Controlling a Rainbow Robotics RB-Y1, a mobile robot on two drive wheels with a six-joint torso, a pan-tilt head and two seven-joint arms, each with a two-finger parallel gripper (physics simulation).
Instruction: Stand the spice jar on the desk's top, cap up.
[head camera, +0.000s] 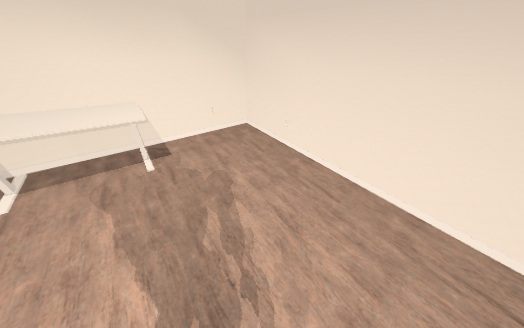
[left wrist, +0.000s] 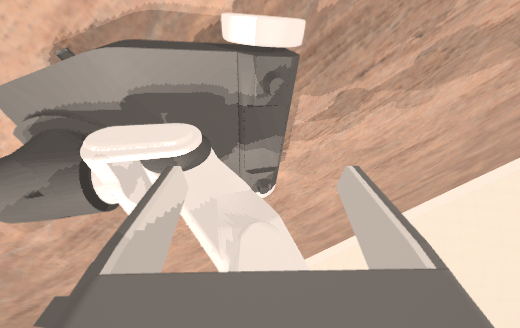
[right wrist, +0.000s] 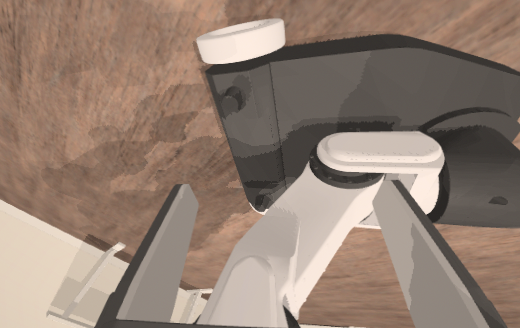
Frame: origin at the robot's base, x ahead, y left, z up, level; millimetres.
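Seen in the pictures: left gripper, between the fingertips: (left wrist: 263, 176); right gripper, between the fingertips: (right wrist: 282, 193).
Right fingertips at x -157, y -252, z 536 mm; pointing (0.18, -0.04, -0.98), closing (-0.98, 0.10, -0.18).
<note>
A point is followed by its place in that frame.
The spice jar does not show in any of the views. A white piece of furniture (head camera: 75, 121) with a flat top and white legs stands against the wall at the left of the head view, cut off by the frame's edge; it may be the desk, and no jar shows on the part in view. My left gripper (left wrist: 263, 176) {y 211, x -111, z 542 mm} is open and empty, with my own arm and base behind it. My right gripper (right wrist: 282, 193) {y -252, x -157, z 537 mm} is open and empty too. Both are out of the head view, away from that furniture.
The wooden floor (head camera: 325, 240) {y -667, x 798, z 1 mm} runs to a room corner behind, with my shadow on it. A plain wall (head camera: 400, 100) {y -1384, x 1588, z 1074 mm} with a white skirting board bounds the right side. Pale thin-framed furniture (right wrist: 95, 280) shows at the lower left of the right wrist view.
</note>
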